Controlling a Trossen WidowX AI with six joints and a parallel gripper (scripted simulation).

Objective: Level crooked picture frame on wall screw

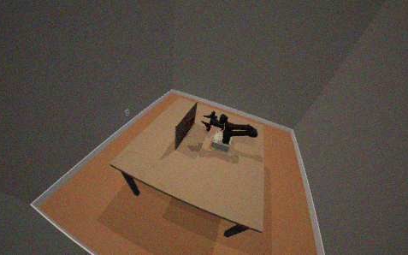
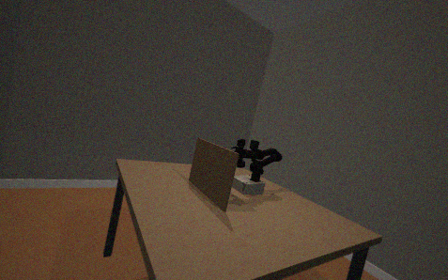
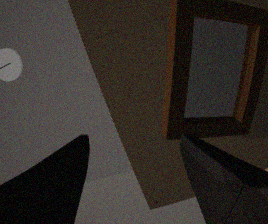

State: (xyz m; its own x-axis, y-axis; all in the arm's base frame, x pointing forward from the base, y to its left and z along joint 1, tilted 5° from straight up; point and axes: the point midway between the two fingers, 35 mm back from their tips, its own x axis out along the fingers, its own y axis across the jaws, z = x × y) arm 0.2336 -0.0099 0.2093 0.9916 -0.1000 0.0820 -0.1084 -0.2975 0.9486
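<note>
My gripper tip is 13 cm short of the picture frame and 11 cm above it. The rest, counted from my gripper tip: wall panel: 14 cm ahead, 12 cm below.
</note>
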